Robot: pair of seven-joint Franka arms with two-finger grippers.
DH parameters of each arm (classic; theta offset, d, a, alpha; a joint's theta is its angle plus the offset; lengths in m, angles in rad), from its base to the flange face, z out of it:
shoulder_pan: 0 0.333 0 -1.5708
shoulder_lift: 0 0 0 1.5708
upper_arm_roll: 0 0.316 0.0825 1.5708
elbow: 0 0 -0.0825 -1.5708
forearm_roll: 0 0.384 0 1.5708
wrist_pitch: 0 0 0.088 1.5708
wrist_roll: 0 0.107 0 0
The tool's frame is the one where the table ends.
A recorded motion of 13 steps. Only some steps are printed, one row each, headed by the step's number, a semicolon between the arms.
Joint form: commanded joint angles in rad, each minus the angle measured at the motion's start. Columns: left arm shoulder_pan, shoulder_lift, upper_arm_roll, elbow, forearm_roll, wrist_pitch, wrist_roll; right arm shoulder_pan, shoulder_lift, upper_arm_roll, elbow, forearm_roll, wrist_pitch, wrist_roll.
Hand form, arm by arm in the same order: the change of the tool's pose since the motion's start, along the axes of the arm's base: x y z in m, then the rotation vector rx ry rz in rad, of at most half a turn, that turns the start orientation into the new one. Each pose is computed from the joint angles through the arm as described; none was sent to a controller.
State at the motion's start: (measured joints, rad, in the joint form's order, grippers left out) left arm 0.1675 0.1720 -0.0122 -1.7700 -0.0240 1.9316 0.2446; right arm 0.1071 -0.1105 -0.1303 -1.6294 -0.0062 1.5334 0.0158
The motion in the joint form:
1: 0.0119 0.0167 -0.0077 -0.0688 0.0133 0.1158 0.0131; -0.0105 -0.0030 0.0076 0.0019 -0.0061 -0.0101 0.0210
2: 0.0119 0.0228 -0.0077 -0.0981 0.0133 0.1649 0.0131; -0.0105 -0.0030 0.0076 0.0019 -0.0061 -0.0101 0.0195
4: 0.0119 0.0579 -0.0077 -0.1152 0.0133 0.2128 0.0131; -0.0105 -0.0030 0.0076 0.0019 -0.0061 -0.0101 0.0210
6: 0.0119 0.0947 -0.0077 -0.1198 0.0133 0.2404 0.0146; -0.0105 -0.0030 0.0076 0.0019 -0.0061 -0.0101 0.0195
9: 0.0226 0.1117 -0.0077 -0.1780 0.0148 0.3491 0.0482; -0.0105 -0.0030 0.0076 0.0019 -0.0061 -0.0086 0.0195
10: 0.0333 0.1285 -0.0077 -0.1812 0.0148 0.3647 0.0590; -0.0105 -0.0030 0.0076 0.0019 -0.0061 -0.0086 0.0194
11: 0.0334 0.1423 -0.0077 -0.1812 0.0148 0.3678 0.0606; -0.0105 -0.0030 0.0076 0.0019 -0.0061 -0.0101 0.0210
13: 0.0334 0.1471 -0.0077 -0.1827 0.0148 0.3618 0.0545; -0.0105 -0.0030 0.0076 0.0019 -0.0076 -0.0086 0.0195
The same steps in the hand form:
1: 0.0008 0.0040 -0.0325 0.0160 -0.0284 -0.0121; -0.0021 -0.0020 0.0016 -0.0062 0.0054 -0.0242
2: 0.0004 0.0040 -0.0456 0.0184 -0.0419 -0.0115; -0.0021 -0.0020 0.0016 -0.0062 0.0054 -0.0227
4: 0.0040 0.0047 -0.0707 0.0173 -0.0377 -0.0110; -0.0021 -0.0020 0.0016 -0.0062 0.0054 -0.0242
6: 0.0074 0.0053 -0.0930 0.0145 -0.0242 -0.0122; -0.0021 -0.0020 0.0016 -0.0062 0.0054 -0.0227
9: 0.0028 0.0113 -0.1198 0.0226 -0.0574 -0.0346; -0.0020 -0.0020 0.0017 -0.0062 0.0039 -0.0228
10: 0.0023 0.0179 -0.1301 0.0221 -0.0531 -0.0346; -0.0020 -0.0020 0.0017 -0.0062 0.0039 -0.0227
11: 0.0025 0.0180 -0.1383 0.0197 -0.0427 -0.0361; -0.0021 -0.0020 0.0016 -0.0062 0.0054 -0.0242
13: 0.0014 0.0178 -0.1424 0.0171 -0.0306 -0.0301; -0.0020 -0.0022 0.0017 -0.0077 0.0039 -0.0228

